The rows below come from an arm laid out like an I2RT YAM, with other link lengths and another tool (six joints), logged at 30 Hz.
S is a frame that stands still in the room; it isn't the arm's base.
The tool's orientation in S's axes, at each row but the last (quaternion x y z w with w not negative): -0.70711, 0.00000, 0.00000, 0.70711; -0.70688, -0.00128, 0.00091, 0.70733; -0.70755, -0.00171, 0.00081, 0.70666; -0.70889, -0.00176, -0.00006, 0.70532; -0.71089, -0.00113, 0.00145, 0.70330; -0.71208, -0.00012, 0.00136, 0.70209; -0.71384, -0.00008, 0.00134, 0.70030; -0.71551, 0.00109, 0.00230, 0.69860; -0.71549, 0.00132, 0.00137, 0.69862; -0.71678, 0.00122, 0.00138, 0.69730; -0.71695, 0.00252, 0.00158, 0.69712; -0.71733, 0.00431, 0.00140, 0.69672
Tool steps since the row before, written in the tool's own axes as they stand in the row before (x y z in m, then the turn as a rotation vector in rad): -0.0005, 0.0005, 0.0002, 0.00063, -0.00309, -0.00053; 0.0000, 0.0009, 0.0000, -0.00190, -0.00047, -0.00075; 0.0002, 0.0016, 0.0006, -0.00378, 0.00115, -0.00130; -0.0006, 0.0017, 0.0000, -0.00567, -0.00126, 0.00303; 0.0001, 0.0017, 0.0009, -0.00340, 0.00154, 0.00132; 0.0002, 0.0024, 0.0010, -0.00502, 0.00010, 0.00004; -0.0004, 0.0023, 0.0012, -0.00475, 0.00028, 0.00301; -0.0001, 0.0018, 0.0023, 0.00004, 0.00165, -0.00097; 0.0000, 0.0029, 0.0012, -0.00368, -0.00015, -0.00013; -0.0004, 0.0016, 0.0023, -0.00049, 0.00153, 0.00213; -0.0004, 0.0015, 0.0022, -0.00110, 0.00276, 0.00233; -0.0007, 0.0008, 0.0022, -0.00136, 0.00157, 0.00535
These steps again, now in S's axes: -0.0005, 0.0002, -0.0005, 0.00063, -0.00053, 0.00309; 0.0000, 0.0000, -0.0009, -0.00190, -0.00076, 0.00047; 0.0002, 0.0006, -0.0016, -0.00377, -0.00131, -0.00115; -0.0006, 0.0000, -0.0017, -0.00568, 0.00302, 0.00123; 0.0001, 0.0009, -0.0017, -0.00341, 0.00129, -0.00155; 0.0002, 0.0010, -0.0024, -0.00502, 0.00003, -0.00009; -0.0004, 0.0012, -0.0023, -0.00476, 0.00299, -0.00033; -0.0001, 0.0023, -0.0019, 0.00003, -0.00101, -0.00163; 0.0000, 0.0011, -0.0029, -0.00368, -0.00013, 0.00017; -0.0004, 0.0023, -0.0017, -0.00050, 0.00209, -0.00159; -0.0004, 0.0022, -0.0016, -0.00111, 0.00225, -0.00282; -0.0007, 0.0022, -0.0009, -0.00135, 0.00531, -0.00171
